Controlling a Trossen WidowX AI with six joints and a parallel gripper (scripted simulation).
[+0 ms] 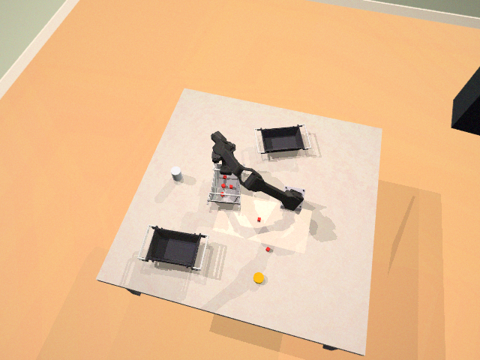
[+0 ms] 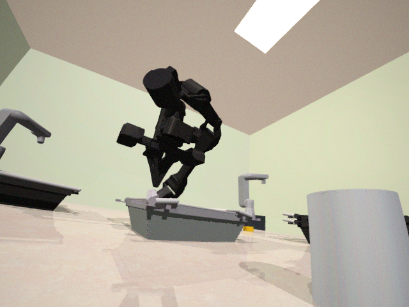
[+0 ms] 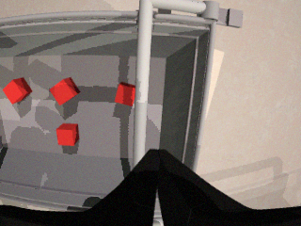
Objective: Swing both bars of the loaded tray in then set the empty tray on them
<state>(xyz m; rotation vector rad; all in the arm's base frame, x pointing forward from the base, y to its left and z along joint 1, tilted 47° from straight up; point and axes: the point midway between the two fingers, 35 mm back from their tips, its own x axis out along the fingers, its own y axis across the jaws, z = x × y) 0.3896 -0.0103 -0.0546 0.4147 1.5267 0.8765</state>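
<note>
Now: gripper tip 31 cm to the left of the dark tray, 22 cm past it and 4 cm above it. From my gripper tip the other things lie so: yellow disc (49 cm to the left, 35 cm behind, 8 cm below).
</note>
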